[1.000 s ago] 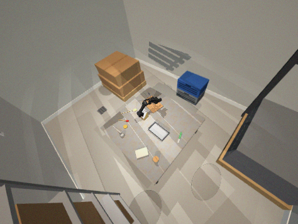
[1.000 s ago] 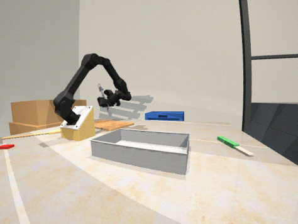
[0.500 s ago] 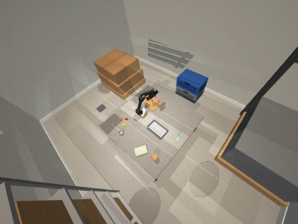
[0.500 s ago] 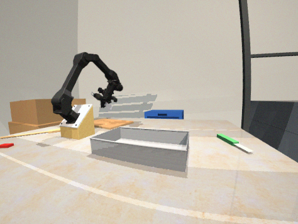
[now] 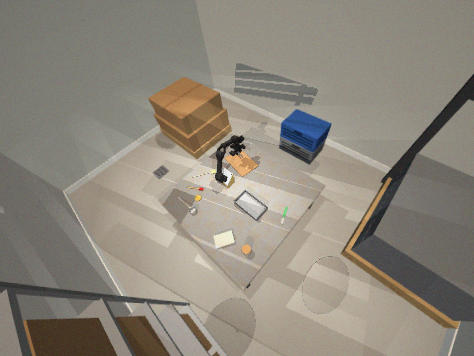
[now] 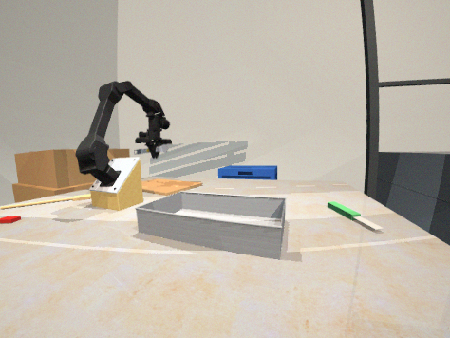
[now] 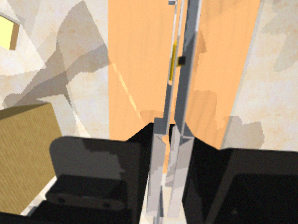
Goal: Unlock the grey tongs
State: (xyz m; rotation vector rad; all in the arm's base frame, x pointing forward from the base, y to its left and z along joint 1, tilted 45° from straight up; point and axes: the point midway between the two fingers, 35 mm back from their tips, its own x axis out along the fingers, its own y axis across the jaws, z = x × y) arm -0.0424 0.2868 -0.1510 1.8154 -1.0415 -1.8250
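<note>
Now: the wooden board 1 cm ahead of my gripper tip, 2 cm to the left of it and 14 cm below it. The rest, counted from my gripper tip: green-handled tool: 78 cm ahead, 28 cm to the right, 14 cm below; red brush: 17 cm behind, 55 cm to the right, 15 cm below; grey roasting tin: 45 cm ahead, 38 cm to the right, 12 cm below.
</note>
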